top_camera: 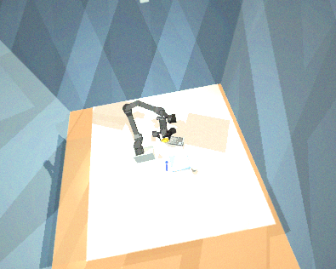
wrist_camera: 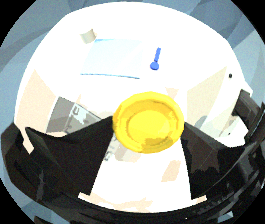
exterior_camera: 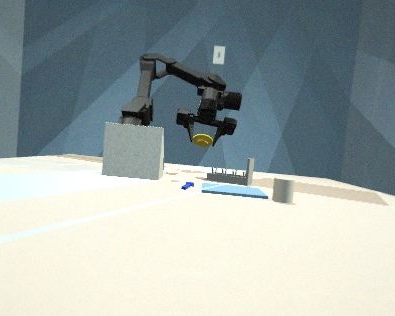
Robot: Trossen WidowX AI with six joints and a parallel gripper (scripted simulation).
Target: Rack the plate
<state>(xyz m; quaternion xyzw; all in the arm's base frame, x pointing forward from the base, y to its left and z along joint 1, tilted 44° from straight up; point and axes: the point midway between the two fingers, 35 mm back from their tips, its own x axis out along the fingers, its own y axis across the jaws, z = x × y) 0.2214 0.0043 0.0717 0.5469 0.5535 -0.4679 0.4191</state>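
Now: the dish rack 10 cm ahead of my gripper tip, 9 cm below it and 2 cm to the left of it. Also, from my gripper tip: blue spoon (16 cm to the right, 11 cm below, 4 cm behind); then light blue mat (17 cm to the right, 11 cm below, 7 cm ahead); then yellow plate (1 cm above).
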